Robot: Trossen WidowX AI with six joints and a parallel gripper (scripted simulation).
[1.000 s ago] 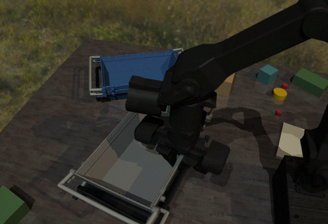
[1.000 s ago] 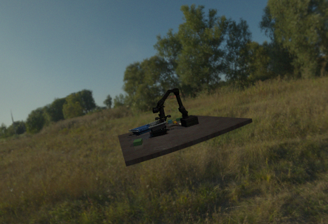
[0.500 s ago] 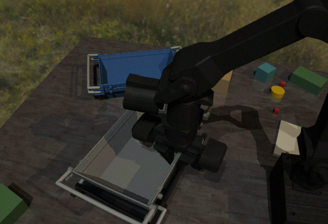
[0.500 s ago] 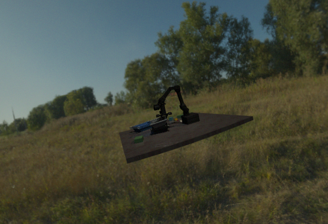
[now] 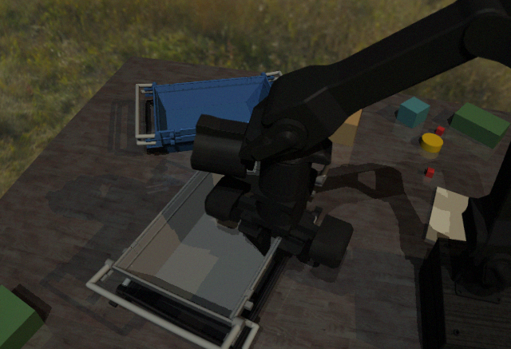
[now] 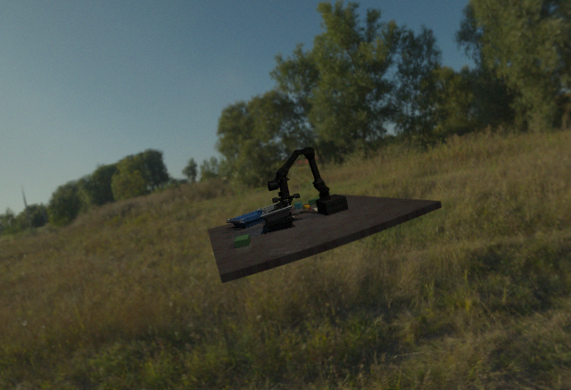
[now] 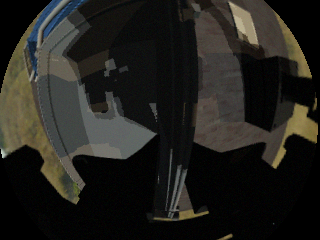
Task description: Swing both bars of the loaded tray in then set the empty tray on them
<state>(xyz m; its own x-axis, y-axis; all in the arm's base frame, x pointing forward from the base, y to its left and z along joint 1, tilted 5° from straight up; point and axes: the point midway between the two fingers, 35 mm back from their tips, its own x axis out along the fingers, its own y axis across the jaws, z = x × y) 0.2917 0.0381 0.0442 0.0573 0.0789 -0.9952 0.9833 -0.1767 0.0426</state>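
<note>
The grey tray lies 8 cm ahead of my gripper tip, 2 cm above it and 1 cm to the right of it. From my gripper tip the other things lie so: yellow disc: 47 cm to the right, 27 cm behind, 8 cm below; tan block: 47 cm to the right, 6 cm below, 5 cm behind; cream block: 31 cm behind, 25 cm to the right, 9 cm below.
</note>
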